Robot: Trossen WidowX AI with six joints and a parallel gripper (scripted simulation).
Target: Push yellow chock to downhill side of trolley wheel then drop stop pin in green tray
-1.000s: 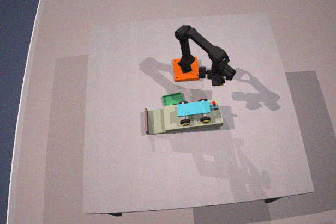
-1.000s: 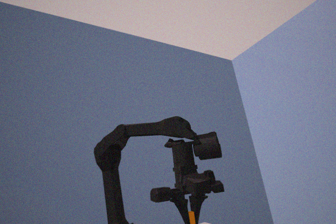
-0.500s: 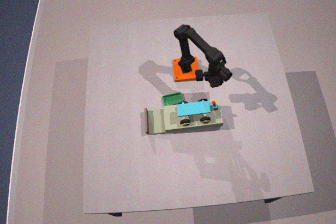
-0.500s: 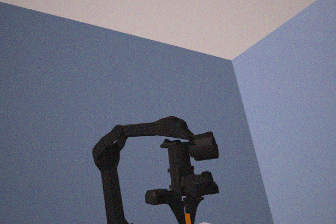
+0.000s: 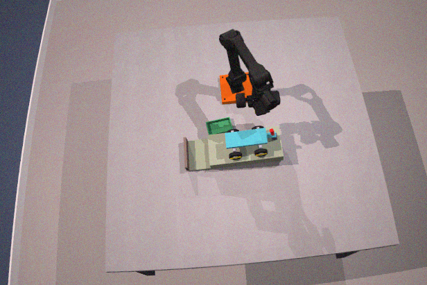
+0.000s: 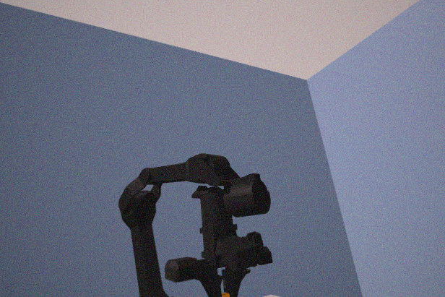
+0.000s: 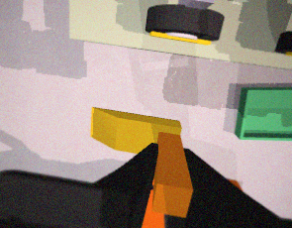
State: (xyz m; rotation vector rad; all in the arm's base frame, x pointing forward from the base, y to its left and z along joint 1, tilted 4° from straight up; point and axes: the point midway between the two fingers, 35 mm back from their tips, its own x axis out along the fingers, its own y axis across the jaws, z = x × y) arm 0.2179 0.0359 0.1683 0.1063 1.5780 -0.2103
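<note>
The red-headed stop pin lies 12 cm ahead of my gripper tip, 4 cm to the left of it and 4 cm below it. Round my gripper tip: green tray: 3 cm behind, 17 cm to the right, 18 cm below; then blue trolley: 12 cm ahead, 8 cm to the right, 5 cm below; then yellow chock: 2 cm to the left, 1 cm below.
</note>
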